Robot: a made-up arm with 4 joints. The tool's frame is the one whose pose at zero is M. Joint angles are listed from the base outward.
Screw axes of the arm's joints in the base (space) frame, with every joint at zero. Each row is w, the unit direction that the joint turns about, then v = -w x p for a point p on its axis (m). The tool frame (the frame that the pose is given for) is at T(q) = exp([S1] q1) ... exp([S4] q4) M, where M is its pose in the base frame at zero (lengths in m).
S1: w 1 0 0 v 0 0.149 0
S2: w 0 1 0 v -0.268 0 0.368
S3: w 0 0 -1 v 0.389 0.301 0
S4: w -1 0 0 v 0 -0.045 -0.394
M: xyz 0.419 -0.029 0.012 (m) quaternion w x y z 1 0 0 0
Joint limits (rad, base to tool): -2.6..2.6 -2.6..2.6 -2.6..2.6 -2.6..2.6
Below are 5 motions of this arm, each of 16 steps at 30 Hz.
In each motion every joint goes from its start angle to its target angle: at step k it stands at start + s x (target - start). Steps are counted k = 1, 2, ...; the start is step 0. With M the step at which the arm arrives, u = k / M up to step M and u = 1 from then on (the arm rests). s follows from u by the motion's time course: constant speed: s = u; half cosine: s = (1 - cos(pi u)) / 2; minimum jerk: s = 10 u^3 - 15 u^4 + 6 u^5.
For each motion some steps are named. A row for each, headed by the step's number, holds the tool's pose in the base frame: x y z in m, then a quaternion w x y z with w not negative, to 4 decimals.
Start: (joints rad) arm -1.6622 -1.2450 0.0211 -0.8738
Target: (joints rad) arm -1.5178 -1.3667 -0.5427 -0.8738
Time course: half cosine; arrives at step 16
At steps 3, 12, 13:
3: 0.3478 0.1820 0.2663 0.7462 -0.3135 -0.1683 0.5626
12: 0.3168 0.0509 0.2592 0.6723 -0.3829 -0.0503 0.6316
13: 0.3152 0.0399 0.2596 0.6651 -0.3888 -0.0413 0.6362

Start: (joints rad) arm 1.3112 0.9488 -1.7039 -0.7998
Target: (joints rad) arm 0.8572 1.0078 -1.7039 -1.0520
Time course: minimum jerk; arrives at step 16
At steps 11, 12, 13, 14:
11: 0.2628 -0.5060 0.1464 0.0282 0.6806 0.3371 0.6499
12: 0.2707 -0.5038 0.1633 0.0318 0.6806 0.3558 0.6397
13: 0.2763 -0.5018 0.1753 0.0344 0.6806 0.3689 0.6320
14: 0.2796 -0.5004 0.1824 0.0360 0.6806 0.3767 0.6273

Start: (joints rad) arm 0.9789 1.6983 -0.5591 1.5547
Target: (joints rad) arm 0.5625 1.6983 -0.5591 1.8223
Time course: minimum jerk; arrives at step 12
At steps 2, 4, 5, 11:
2: -0.2220 -0.3202 -0.0628 0.6678 0.0102 0.0440 0.7429
4: -0.2214 -0.3367 -0.0560 0.6673 -0.0296 0.0537 0.7423
5: -0.2203 -0.3500 -0.0497 0.6651 -0.0608 0.0612 0.7417
11: -0.2086 -0.4159 -0.0061 0.6355 -0.2055 0.0969 0.7379

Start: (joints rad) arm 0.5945 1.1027 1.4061 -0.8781
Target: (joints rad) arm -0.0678 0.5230 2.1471 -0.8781
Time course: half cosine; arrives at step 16
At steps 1, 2, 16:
1: 0.4928 -0.3632 -0.1459 0.7088 0.1827 0.3124 -0.6055
2: 0.4947 -0.3753 -0.1390 0.7082 0.1746 0.2964 -0.6165
16: 0.4568 -0.6172 0.3015 0.5130 -0.0272 -0.2770 -0.8120

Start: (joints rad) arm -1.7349 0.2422 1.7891 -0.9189
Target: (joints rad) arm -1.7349 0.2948 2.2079 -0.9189
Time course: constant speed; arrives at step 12
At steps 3, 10, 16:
3: 0.5015 0.2255 0.6975 0.4909 -0.3248 -0.7632 -0.2666
10: 0.4525 0.2425 0.7362 0.3874 -0.3036 -0.8256 -0.2761
16: 0.4371 0.2479 0.7447 0.3566 -0.2970 -0.8412 -0.2775

